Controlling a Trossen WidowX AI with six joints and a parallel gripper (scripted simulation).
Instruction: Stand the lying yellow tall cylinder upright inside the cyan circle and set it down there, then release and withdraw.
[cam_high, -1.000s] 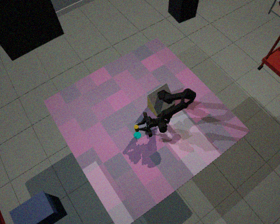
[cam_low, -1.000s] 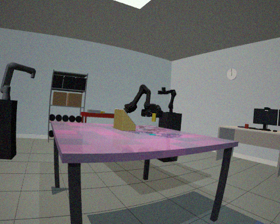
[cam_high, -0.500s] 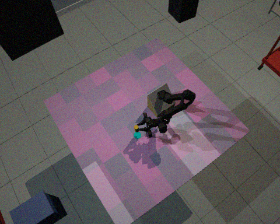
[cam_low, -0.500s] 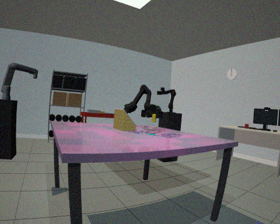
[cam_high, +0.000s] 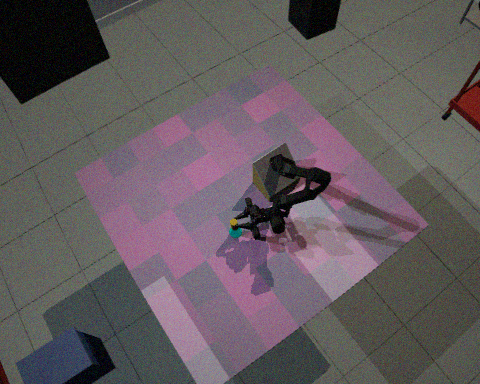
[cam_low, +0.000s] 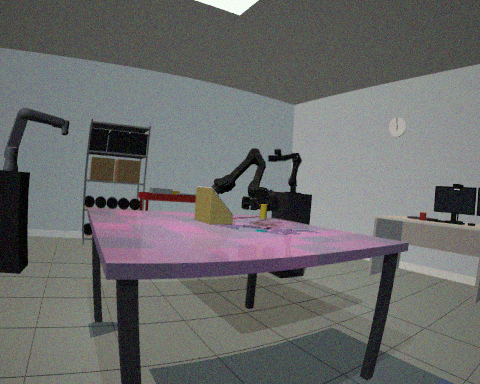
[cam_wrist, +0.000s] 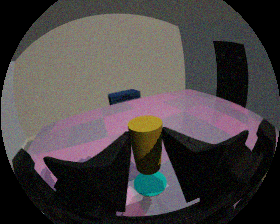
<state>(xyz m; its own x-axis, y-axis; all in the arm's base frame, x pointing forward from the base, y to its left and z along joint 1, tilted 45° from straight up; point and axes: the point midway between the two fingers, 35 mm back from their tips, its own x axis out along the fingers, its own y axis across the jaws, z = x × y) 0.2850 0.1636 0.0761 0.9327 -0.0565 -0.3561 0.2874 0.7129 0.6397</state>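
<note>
Right now my gripper tip is 12 cm above the cyan circle. Round my gripper tip: yellow tall cylinder: 2 cm below.
</note>
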